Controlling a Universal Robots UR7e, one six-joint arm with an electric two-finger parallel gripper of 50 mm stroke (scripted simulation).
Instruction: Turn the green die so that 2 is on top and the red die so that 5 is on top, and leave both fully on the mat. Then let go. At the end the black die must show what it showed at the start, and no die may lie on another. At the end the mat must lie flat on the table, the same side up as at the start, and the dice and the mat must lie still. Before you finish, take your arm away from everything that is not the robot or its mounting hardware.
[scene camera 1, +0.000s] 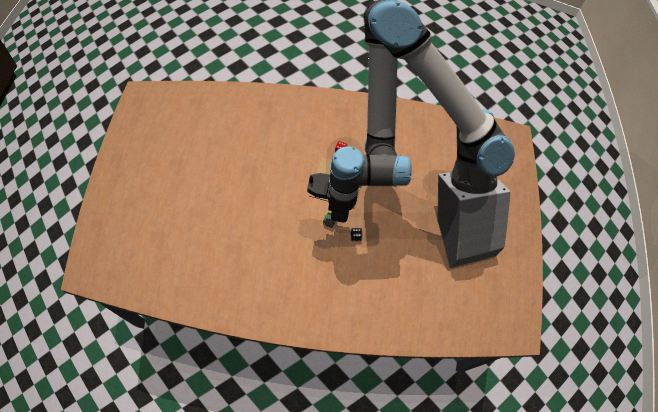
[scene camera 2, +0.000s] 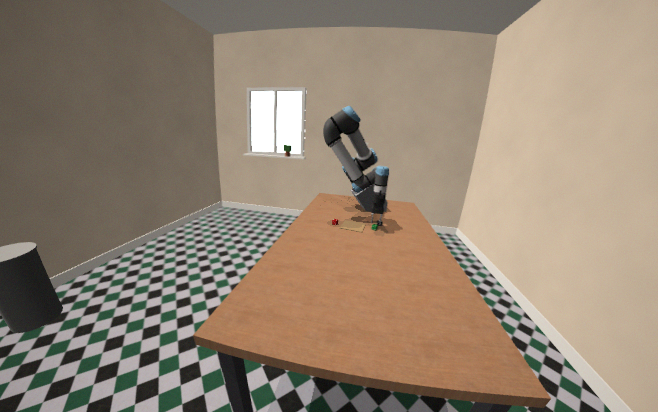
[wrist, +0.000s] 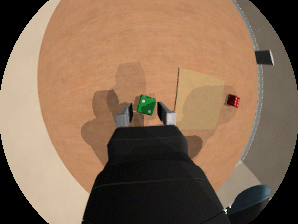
I see my gripper (wrist: 145, 108) and a tan mat (wrist: 199, 96).
